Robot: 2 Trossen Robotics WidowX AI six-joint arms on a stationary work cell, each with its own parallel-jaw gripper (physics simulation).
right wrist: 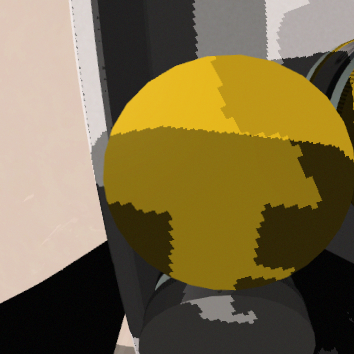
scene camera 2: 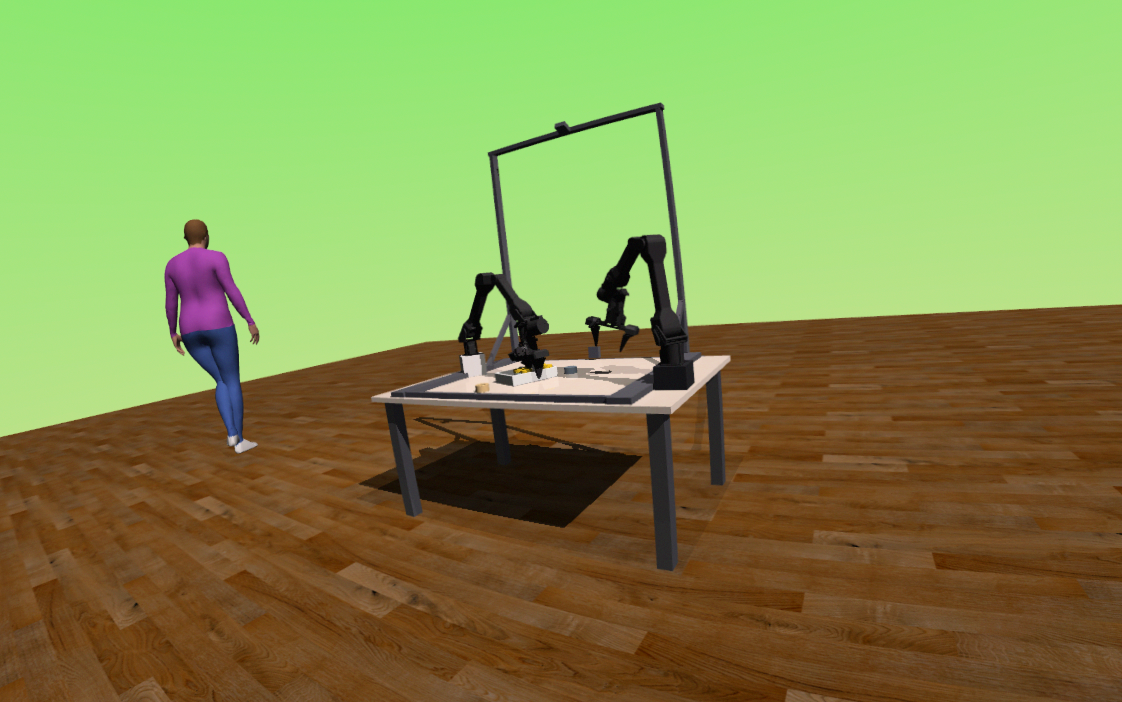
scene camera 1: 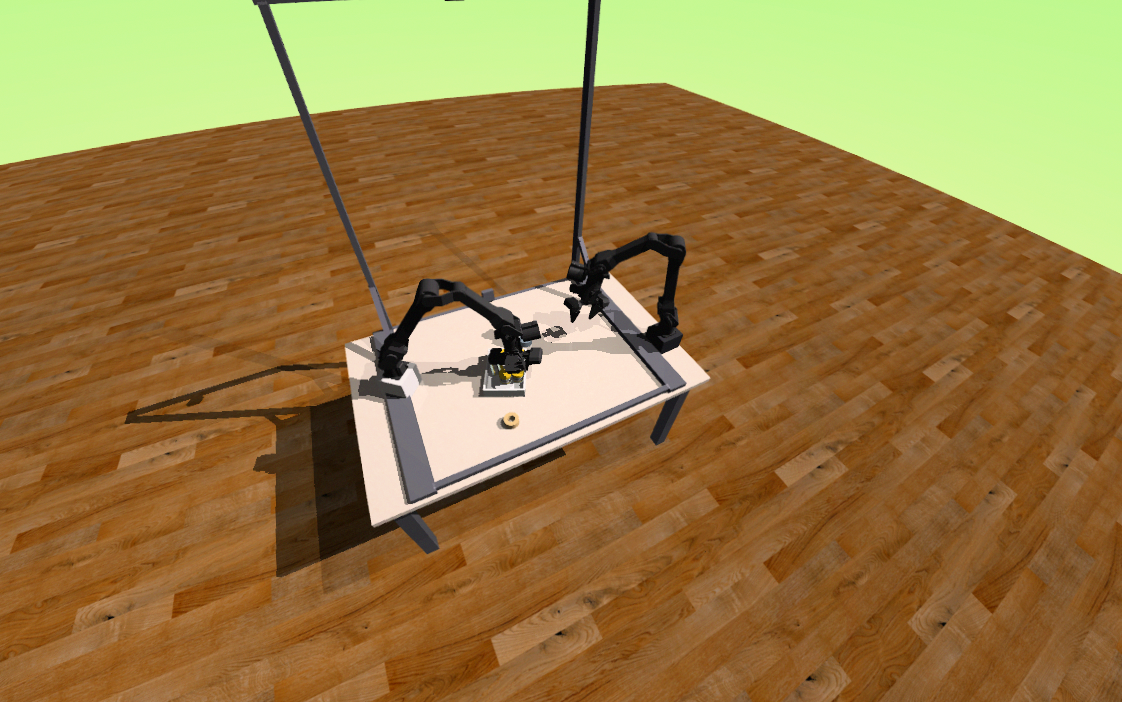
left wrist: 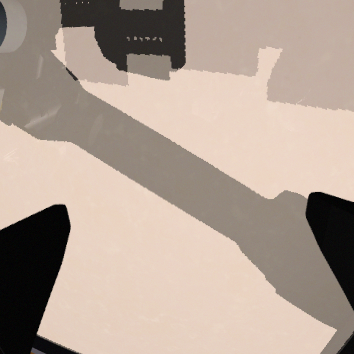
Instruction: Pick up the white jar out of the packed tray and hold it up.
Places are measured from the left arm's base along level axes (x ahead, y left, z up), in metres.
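Pixels of known places: left gripper, fingertip midpoint: (scene camera 2: 608, 349) (scene camera 1: 580, 320) (left wrist: 189, 210); right gripper, fingertip midpoint: (right wrist: 208, 243) (scene camera 2: 536, 377); left arm's base, origin of the base link: (scene camera 2: 673, 363) (scene camera 1: 665, 330); right arm's base, origin of the base link: (scene camera 2: 471, 354) (scene camera 1: 395, 371).
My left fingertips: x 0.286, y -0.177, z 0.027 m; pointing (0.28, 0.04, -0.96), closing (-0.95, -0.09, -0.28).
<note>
For each thing: its top centre in the pictures, then the offset to it from my left fingertips. "spot": a spot on its surface instead.
- white jar, surface spot: (right wrist: 227, 327) spot: dx +0.291, dy +0.045, dz -0.051 m
- tray, middle of its top: (scene camera 1: 505, 368) (scene camera 2: 525, 369) dx +0.335, dy +0.037, dz -0.060 m
- yellow-lidded jar, middle of its top: (right wrist: 226, 191) (scene camera 1: 517, 371) dx +0.306, dy +0.075, dz -0.052 m
- wooden ring, middle of its top: (scene camera 1: 511, 418) (scene camera 2: 481, 384) dx +0.402, dy +0.231, dz -0.073 m
- dark grey round object, middle of its top: (scene camera 2: 570, 366) dx +0.202, dy -0.079, dz -0.074 m
- white block, middle of its top: (scene camera 1: 395, 371) (scene camera 2: 471, 354) dx +0.687, dy -0.083, dz -0.008 m
The white jar (right wrist: 227, 327) stands in the tray (right wrist: 89, 75) (scene camera 1: 502, 393) (scene camera 2: 519, 379), its lid mostly shadowed in the right wrist view. A yellow-lidded jar (right wrist: 227, 172) beside it partly covers it. In both scene views the right arm hides the white jar. My right gripper (right wrist: 208, 243) (scene camera 1: 513, 378) (scene camera 2: 533, 371) is low at the tray, its fingers close on both sides of the white jar, apparently shut on it; the tray wall appears between the picture-left finger and the jar. The fingertips are hidden. My left gripper (scene camera 1: 583, 316) (scene camera 2: 609, 346) (left wrist: 189, 210) is open, empty and raised above the table.
A wooden ring (scene camera 1: 517, 423) (scene camera 2: 482, 388) lies near the tray. A dark grey round object (scene camera 2: 570, 370) stands behind it. The right arm's base rests on a white block (scene camera 1: 400, 382) (scene camera 2: 470, 364). A gantry frame (scene camera 1: 585, 124) rises behind. A person (scene camera 2: 205, 289) stands away from the table.
</note>
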